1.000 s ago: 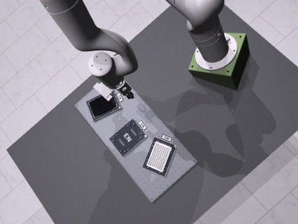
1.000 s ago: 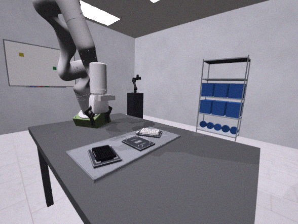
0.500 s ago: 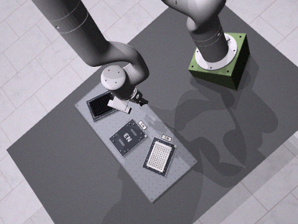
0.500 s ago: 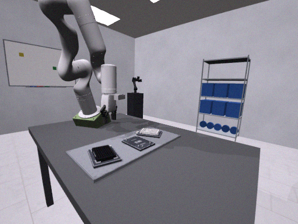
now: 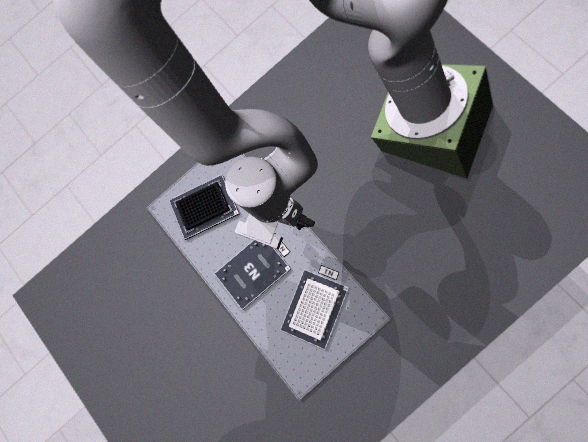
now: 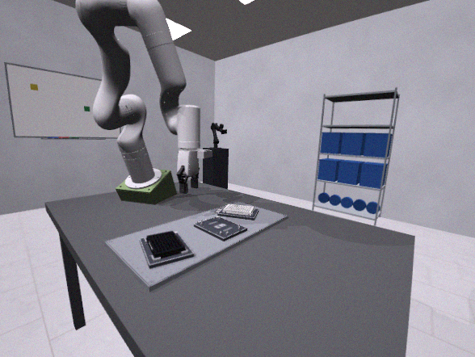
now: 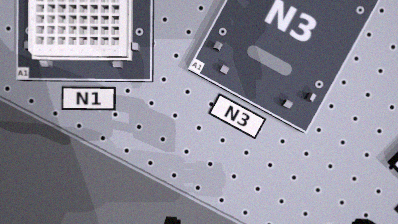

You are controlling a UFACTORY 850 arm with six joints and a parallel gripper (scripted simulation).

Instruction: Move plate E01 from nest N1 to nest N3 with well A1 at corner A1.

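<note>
My hand is 7 cm short of the white well plate E01, 21 cm to the right of it and 11 cm above it. From my hand the other things lie so: nest N3: 15 cm ahead, 5 cm to the left, 13 cm below; dark nest N1: 7 cm ahead, 21 cm to the left, 13 cm below; black plate E07: 17 cm ahead, 17 cm to the right, 11 cm below.
</note>
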